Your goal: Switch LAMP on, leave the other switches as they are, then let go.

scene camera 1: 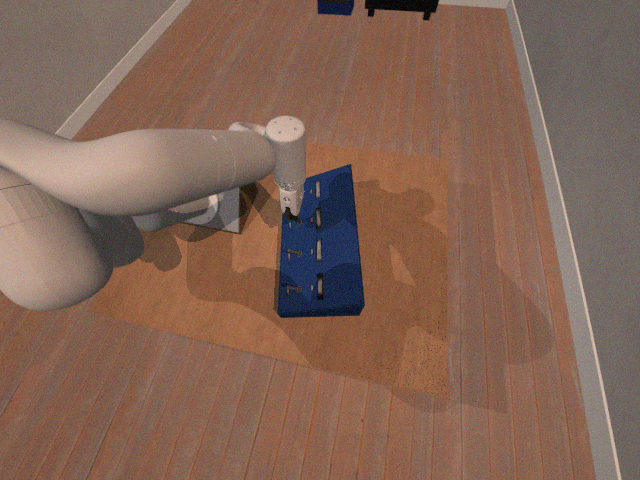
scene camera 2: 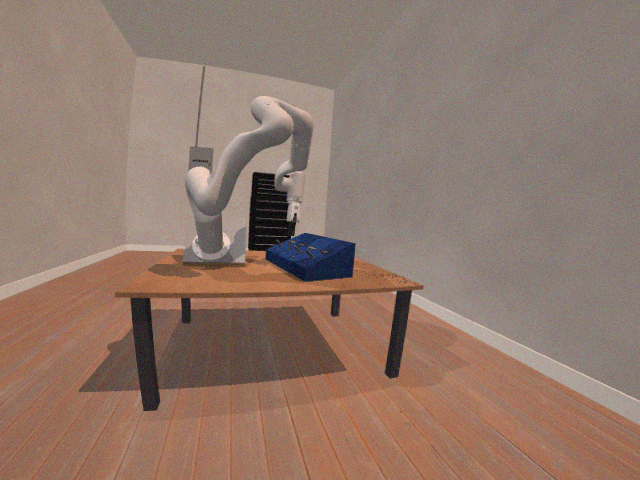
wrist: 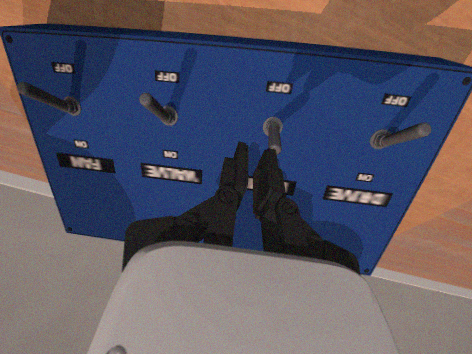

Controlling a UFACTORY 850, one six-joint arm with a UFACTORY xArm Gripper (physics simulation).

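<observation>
A blue sloped switch panel (scene camera 1: 338,248) (scene camera 2: 333,263) (wrist: 100,210) stands on the table. The LAMP lever (wrist: 274,137) leans toward its name label, on the ON side; its ON mark and most of the label are hidden by my fingers. The FAN lever (scene camera 1: 294,289) (wrist: 47,98), VALVE lever (scene camera 1: 294,253) (wrist: 156,107) and DRIVE lever (wrist: 404,135) lean toward the OFF side. My gripper (scene camera 1: 294,219) (scene camera 2: 293,235) (wrist: 250,159) is shut with nothing between its fingers, beside the LAMP lever. One fingertip overlaps the lever's end in the wrist view; contact cannot be told.
The wooden table (scene camera 1: 413,310) (scene camera 2: 248,287) carries the panel and the robot's base plate (scene camera 1: 227,219) (scene camera 2: 188,256). The arm reaches over the table to the panel. The VALVE and DRIVE levers stand on either side of the LAMP lever. A black slatted unit stands at the far wall.
</observation>
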